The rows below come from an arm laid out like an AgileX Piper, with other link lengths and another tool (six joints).
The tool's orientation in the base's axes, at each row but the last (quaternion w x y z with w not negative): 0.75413 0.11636 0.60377 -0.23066; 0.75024 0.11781 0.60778 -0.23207; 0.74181 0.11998 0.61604 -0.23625; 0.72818 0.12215 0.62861 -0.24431; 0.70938 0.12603 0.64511 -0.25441; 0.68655 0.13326 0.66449 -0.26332; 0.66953 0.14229 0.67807 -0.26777; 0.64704 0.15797 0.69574 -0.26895; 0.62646 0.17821 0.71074 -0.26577; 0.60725 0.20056 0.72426 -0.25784; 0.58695 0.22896 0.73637 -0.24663; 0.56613 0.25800 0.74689 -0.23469; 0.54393 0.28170 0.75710 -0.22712
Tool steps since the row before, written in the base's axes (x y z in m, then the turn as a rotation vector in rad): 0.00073 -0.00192 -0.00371 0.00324 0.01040 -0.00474; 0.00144 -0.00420 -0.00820 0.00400 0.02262 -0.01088; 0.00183 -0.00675 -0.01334 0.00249 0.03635 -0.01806; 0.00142 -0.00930 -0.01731 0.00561 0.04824 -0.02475; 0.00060 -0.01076 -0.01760 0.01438 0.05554 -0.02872; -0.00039 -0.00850 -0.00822 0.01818 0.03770 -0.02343; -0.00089 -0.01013 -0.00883 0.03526 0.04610 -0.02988; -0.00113 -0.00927 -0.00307 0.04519 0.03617 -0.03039; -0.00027 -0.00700 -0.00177 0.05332 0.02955 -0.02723; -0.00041 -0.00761 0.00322 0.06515 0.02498 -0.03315; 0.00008 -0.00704 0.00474 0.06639 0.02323 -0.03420; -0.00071 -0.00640 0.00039 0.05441 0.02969 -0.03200; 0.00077 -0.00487 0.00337 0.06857 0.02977 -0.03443
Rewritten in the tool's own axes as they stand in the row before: 0.00410 -0.00092 0.00059 0.00295 0.01108 -0.00310; 0.00901 -0.00206 0.00125 0.00649 0.02267 -0.00949; 0.01455 -0.00338 0.00190 0.01048 0.03453 -0.01875; 0.01889 -0.00495 0.00261 0.01489 0.04710 -0.02305; 0.01939 -0.00608 0.00357 0.01766 0.05841 -0.01983; 0.00965 -0.00586 0.00353 0.01567 0.04484 -0.00669; 0.01042 -0.00723 0.00452 0.01955 0.06223 0.00261; 0.00434 -0.00759 0.00450 0.02021 0.05995 0.01646; 0.00234 -0.00545 0.00412 0.01639 0.05897 0.02668; -0.00292 -0.00665 0.00396 0.02016 0.06328 0.03945; -0.00498 -0.00584 0.00361 0.02085 0.06281 0.04168; -0.00098 -0.00533 0.00350 0.02220 0.05977 0.02831; -0.00427 -0.00320 0.00267 0.02099 0.06945 0.03885
